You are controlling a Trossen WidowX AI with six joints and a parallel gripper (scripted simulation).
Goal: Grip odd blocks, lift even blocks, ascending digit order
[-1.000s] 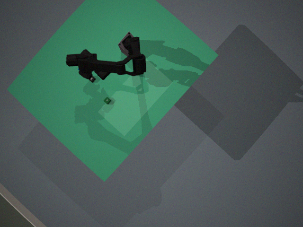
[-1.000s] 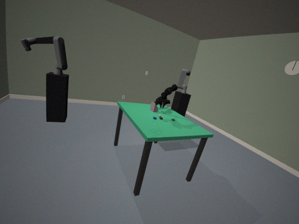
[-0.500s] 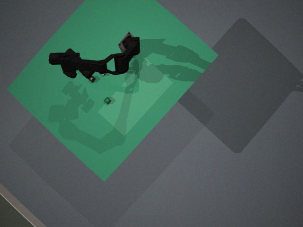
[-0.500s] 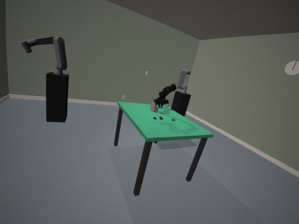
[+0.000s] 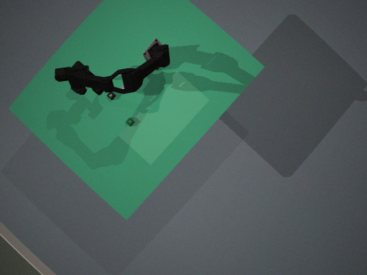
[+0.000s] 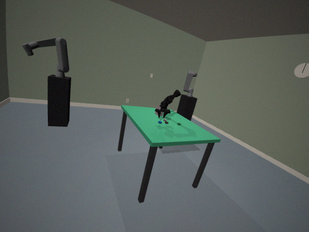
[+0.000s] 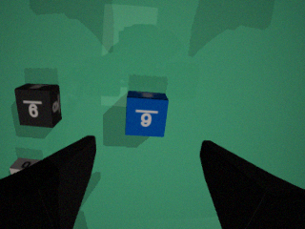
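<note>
Right now the blue block is 60 mm below my gripper tip. From my gripper tip the other things lie so: white block (90 mm behind, 110 mm to the left, 60 mm below); then black block (10 mm behind, 90 mm to the left, 60 mm below); then green block (20 mm ahead, 260 mm to the left, 60 mm below).
</note>
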